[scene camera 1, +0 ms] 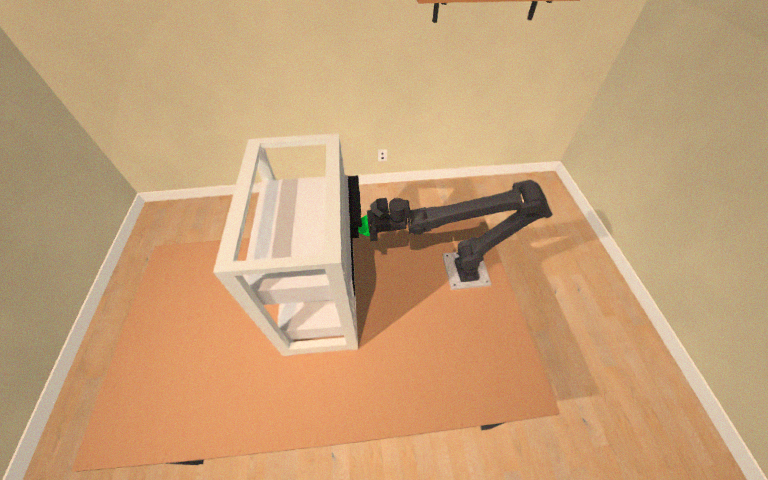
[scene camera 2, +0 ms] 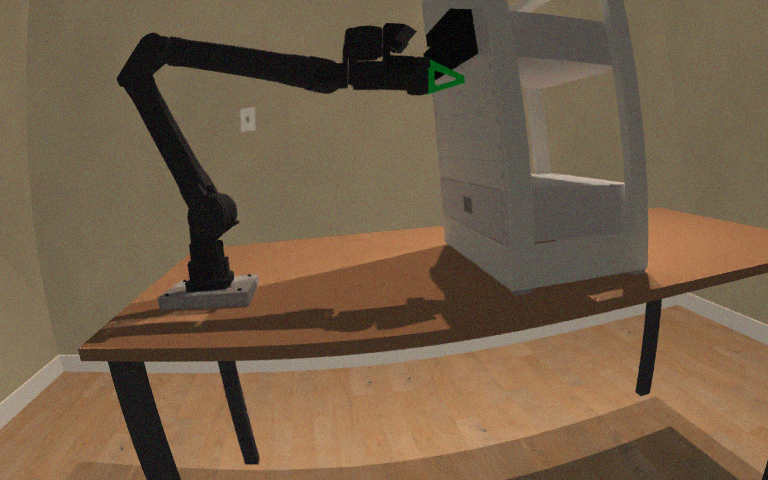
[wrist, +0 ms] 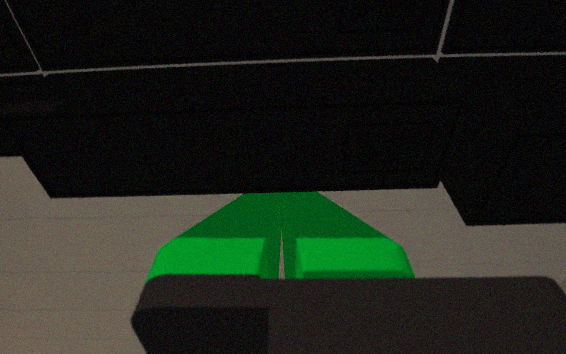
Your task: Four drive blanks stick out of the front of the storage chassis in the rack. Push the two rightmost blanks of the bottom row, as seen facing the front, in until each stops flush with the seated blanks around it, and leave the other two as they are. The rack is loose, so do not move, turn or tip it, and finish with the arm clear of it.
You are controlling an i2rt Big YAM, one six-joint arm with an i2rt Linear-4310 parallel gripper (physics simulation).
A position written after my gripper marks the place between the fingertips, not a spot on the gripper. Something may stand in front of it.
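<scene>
My gripper (scene camera 2: 464,79) is visible to me, and the wrist view gives me the gripper (wrist: 281,176) again. I also see a white rack (scene camera 2: 494,209), and when I look through scene camera 1, there too is the rack (scene camera 1: 300,256).
</scene>
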